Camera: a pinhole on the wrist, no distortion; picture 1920 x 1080 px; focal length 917.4 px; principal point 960.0 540.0 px. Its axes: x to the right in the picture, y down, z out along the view. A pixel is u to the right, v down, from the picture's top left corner.
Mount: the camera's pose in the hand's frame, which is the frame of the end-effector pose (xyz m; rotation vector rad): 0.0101 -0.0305 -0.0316 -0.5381 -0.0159 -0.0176
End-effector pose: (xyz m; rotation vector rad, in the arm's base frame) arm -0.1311 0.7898 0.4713 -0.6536 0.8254 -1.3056
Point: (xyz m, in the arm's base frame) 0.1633 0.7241 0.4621
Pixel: 1173.8 617.2
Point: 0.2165 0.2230 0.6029
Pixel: outside the picture
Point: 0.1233 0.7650 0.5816
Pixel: 1015.0 275.6
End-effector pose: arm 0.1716 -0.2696 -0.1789 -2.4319 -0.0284 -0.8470
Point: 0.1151 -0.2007 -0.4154
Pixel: 58.5 396.2
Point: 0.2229 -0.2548 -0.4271
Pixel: 585.4 577.6
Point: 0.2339 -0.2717 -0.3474
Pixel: 724.4 624.5
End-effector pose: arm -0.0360 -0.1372 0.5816 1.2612 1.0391 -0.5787
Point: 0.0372 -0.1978 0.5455
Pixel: 1288.4 492.3
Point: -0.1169 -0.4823 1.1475
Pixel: outside the picture
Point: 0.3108 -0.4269 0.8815
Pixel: 687.6 750.0
